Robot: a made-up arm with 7 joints. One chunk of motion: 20 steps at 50 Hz.
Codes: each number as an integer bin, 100 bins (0 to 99) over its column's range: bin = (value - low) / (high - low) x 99, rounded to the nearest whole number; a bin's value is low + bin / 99 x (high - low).
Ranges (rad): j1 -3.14..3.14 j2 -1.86..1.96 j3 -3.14..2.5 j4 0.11..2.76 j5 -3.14..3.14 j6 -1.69..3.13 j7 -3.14..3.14
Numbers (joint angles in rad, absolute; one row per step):
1: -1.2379 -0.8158 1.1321 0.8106 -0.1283 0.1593 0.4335
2: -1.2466 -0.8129 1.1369 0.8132 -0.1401 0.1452 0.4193
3: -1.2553 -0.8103 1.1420 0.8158 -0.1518 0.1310 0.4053
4: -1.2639 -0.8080 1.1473 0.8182 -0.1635 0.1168 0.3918
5: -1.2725 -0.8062 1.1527 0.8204 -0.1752 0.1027 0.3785
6: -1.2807 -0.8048 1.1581 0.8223 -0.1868 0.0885 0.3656
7: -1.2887 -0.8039 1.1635 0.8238 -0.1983 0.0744 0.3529
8: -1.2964 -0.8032 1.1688 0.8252 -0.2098 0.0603 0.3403
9: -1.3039 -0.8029 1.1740 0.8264 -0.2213 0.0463 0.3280
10: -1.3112 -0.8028 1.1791 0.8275 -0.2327 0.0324 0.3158
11: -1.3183 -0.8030 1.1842 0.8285 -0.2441 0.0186 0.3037
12: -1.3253 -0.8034 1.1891 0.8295 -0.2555 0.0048 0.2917
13: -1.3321 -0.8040 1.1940 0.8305 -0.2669 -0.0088 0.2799
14: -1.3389 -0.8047 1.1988 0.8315 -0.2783 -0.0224 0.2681
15: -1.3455 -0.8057 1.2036 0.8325 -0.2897 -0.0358 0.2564
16: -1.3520 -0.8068 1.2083 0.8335 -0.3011 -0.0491 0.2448
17: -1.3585 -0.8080 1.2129 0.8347 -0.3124 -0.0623 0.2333
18: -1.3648 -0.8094 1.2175 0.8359 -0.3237 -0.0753 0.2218
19: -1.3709 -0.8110 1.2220 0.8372 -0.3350 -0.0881 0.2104
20: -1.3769 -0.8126 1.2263 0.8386 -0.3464 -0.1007 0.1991
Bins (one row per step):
1: 30 27 75 26 47 38 56
2: 30 27 75 26 47 38 56
3: 30 27 75 26 47 37 56
4: 30 27 75 26 47 37 56
5: 29 27 75 27 47 37 55
6: 29 27 75 27 47 37 55
7: 29 27 76 27 46 36 55
8: 29 27 76 27 46 36 55
9: 29 27 76 27 46 36 55
10: 29 27 76 27 46 35 54
11: 29 27 76 27 46 35 54
12: 29 27 76 27 45 35 54
13: 29 27 76 27 45 35 54
14: 28 27 76 27 45 34 54
15: 28 27 76 27 45 34 54
16: 28 27 76 27 45 34 53
17: 28 27 76 27 45 33 53
18: 28 27 76 27 44 33 53
19: 28 27 77 27 44 33 53
20: 28 27 77 27 44 33 53

